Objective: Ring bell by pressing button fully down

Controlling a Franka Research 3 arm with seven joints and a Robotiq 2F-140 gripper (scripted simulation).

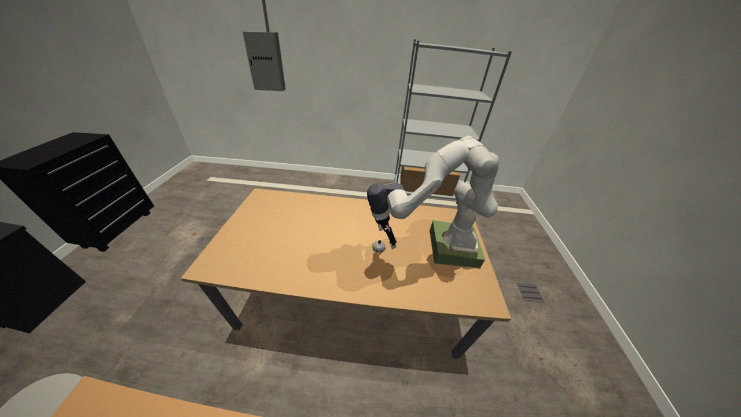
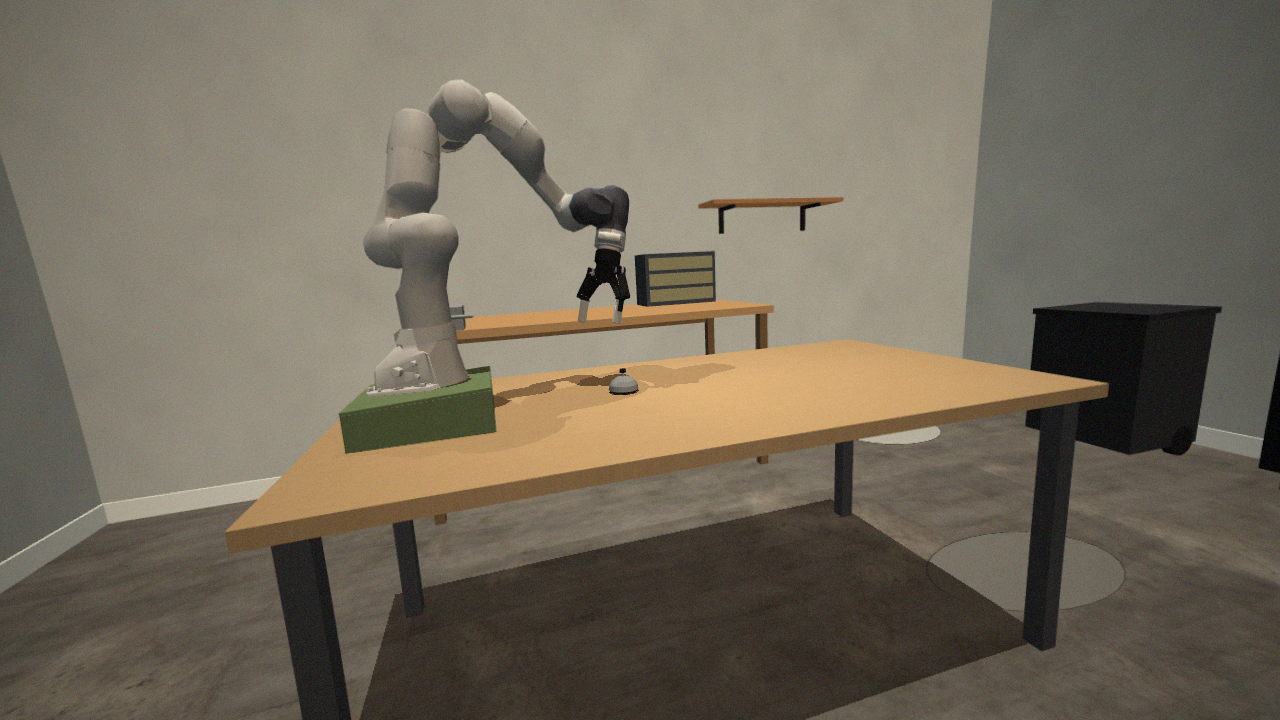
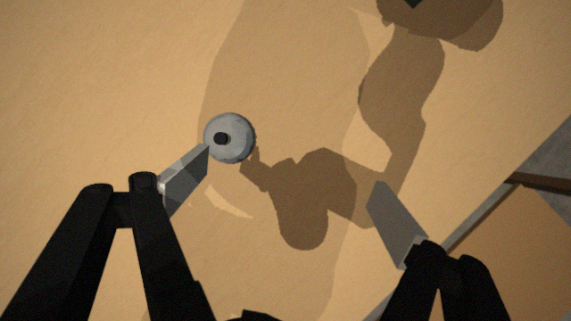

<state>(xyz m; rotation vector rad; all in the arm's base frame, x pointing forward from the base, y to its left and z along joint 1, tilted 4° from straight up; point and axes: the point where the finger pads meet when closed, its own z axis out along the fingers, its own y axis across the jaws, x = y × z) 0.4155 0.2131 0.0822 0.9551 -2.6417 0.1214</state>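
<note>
Now: the black button 150 mm below my hand, 90 mm to the right of it and 50 mm ahead of it. Also, from my hand: grey dome bell: 160 mm below, 90 mm to the right, 50 mm ahead.
</note>
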